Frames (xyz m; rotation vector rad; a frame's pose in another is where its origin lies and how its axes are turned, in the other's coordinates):
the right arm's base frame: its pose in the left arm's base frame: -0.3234 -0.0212 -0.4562 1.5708 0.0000 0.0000
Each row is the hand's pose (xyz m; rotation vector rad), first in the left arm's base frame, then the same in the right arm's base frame.
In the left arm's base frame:
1: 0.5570 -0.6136 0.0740 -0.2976 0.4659 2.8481
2: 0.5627 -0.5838 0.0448 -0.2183 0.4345 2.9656
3: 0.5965 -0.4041 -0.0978 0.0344 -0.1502 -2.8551
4: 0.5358 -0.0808 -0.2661 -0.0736 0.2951 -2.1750
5: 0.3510 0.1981 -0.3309 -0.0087 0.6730 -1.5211
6: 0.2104 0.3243 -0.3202 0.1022 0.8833 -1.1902
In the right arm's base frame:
1: 0.8804 0.5302 0.5924 -0.4886 2.4989 1.7963
2: 0.8861 0.5010 0.5626 0.3118 -2.5026 -1.8630
3: 0.9199 0.3584 0.3829 -0.2680 -2.1652 -1.9488
4: 0.8592 0.1901 0.0596 -0.9102 -1.4299 -1.8788
5: 0.6744 0.1253 -0.2193 -1.1721 -0.6519 -1.6866
6: 0.5338 0.1360 -0.3455 -1.1531 -0.2335 -1.5775

